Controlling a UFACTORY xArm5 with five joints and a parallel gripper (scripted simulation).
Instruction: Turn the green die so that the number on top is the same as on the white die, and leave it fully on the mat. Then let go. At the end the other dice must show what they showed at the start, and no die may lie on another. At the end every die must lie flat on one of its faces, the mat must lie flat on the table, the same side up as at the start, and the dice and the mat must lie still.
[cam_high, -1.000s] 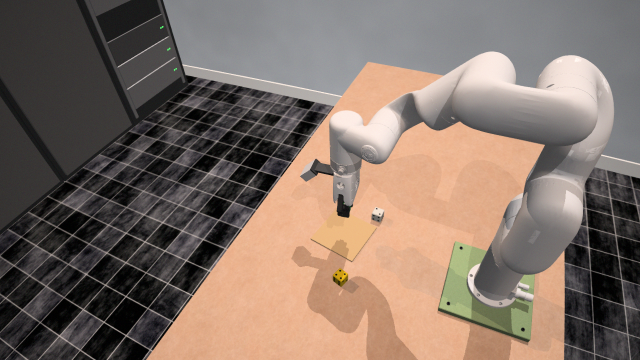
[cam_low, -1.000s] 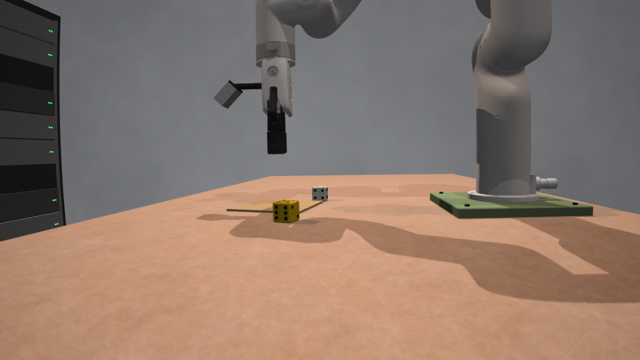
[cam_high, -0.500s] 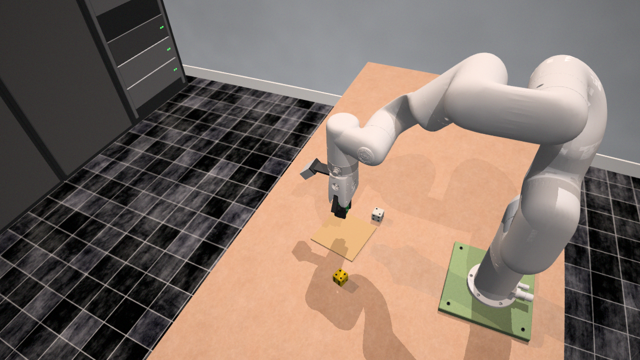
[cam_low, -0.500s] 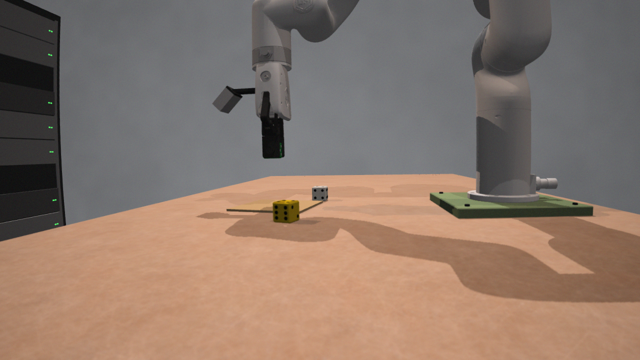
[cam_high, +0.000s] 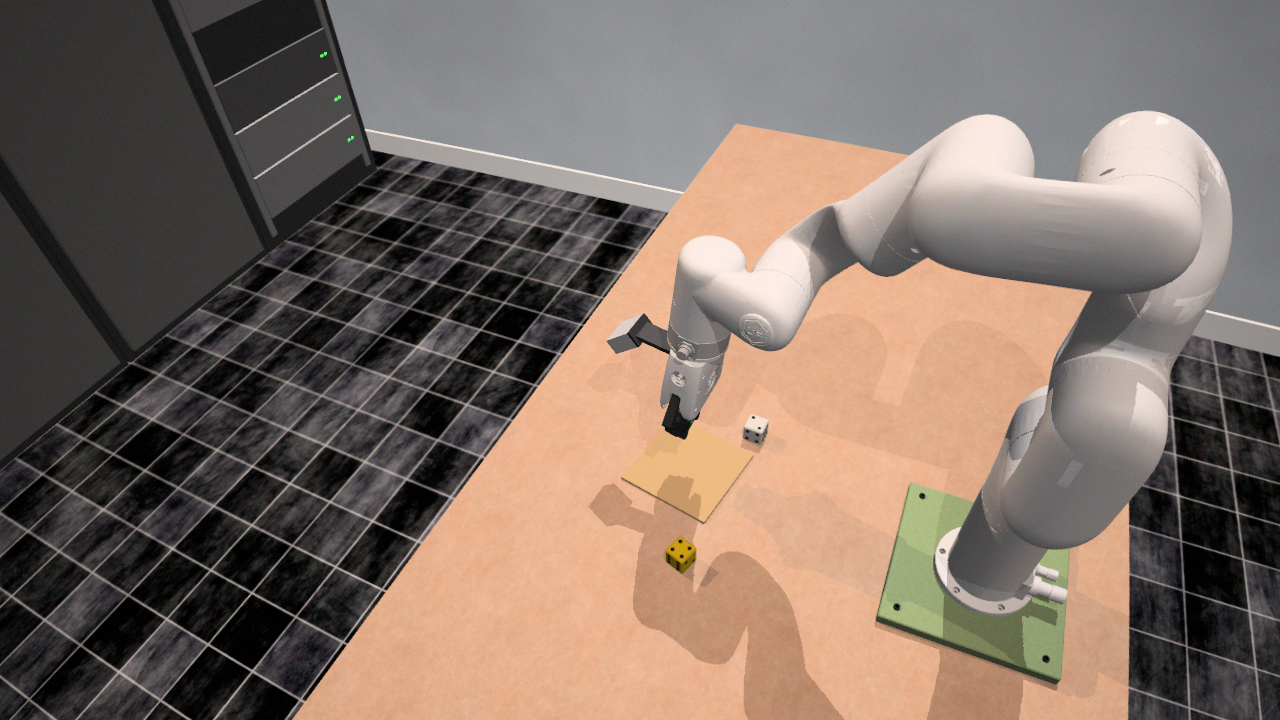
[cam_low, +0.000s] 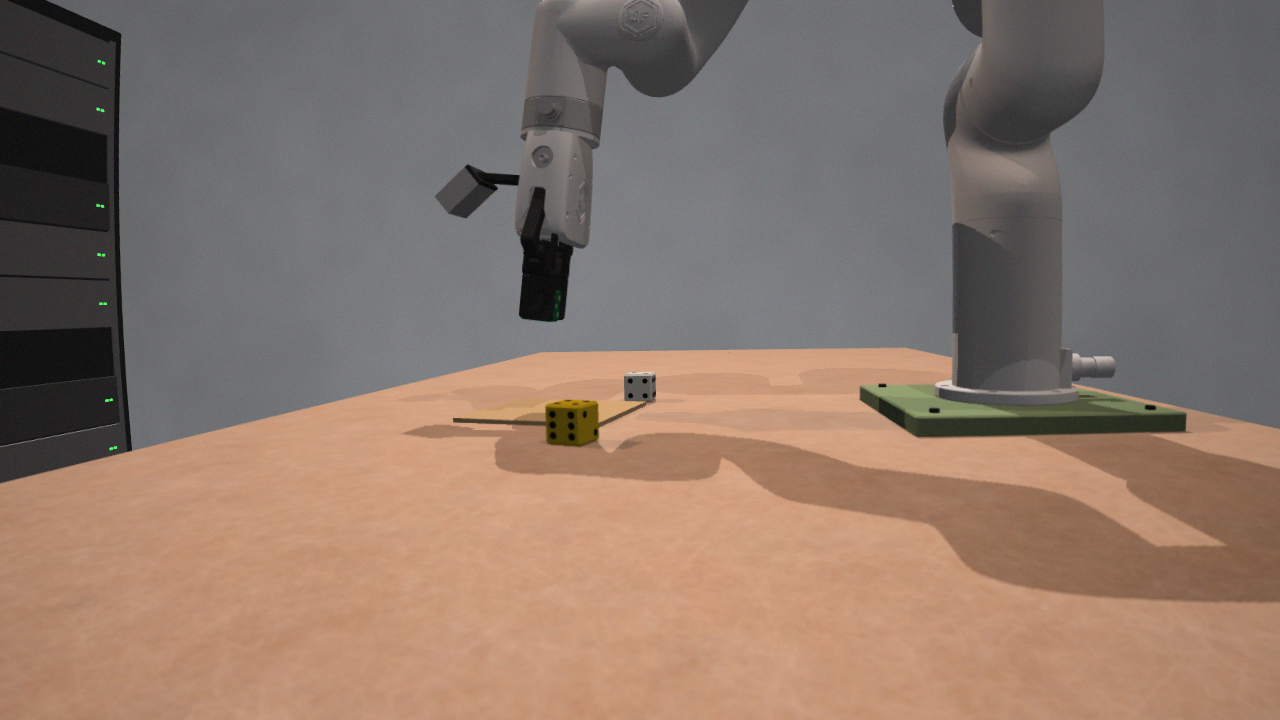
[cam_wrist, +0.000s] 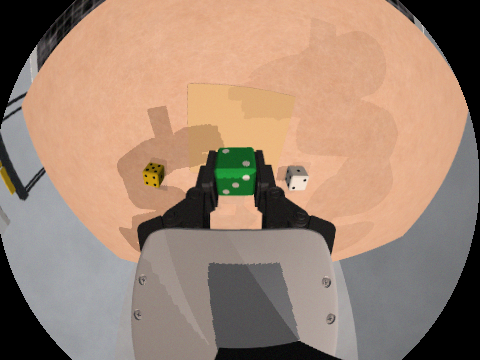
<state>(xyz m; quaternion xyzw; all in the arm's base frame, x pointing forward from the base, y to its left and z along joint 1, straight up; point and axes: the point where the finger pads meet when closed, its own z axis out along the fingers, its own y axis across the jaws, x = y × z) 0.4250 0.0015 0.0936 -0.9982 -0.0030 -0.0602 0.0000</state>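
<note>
My gripper is now 1 cm above the green die. Round my hand: tan mat: 1 cm behind, 11 cm below; then white die: 7 cm behind, 10 cm to the right, 10 cm below; then yellow die: 7 cm behind, 14 cm to the left, 10 cm below.
</note>
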